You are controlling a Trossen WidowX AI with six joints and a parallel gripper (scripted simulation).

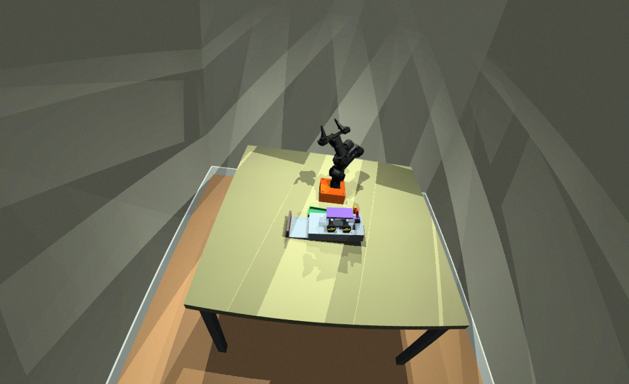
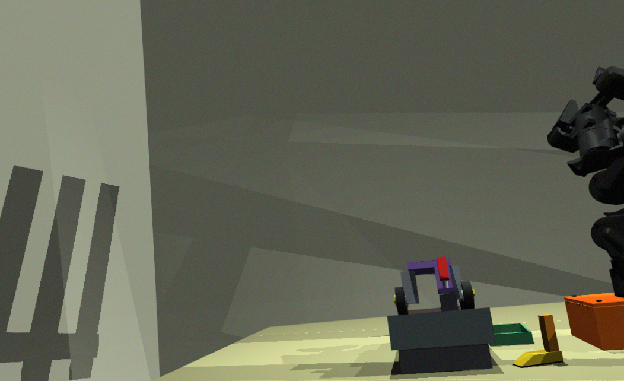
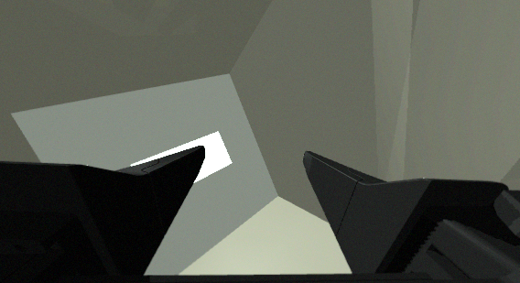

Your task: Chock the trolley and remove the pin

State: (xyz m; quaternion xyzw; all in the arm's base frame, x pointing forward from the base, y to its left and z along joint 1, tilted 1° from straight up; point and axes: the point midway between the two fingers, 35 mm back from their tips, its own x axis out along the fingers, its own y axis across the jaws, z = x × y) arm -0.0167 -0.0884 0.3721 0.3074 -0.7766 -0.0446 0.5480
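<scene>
My gripper tip is now 340 mm above the red-headed stop pin, 330 mm short of it and 210 mm to the right of it. Round my gripper tip: yellow chock: 450 mm below, 230 mm to the left, 220 mm ahead; then brown end wall: 440 mm below, 360 mm ahead, 140 mm to the right; then trolley: 360 mm below, 350 mm ahead, 120 mm to the left.
</scene>
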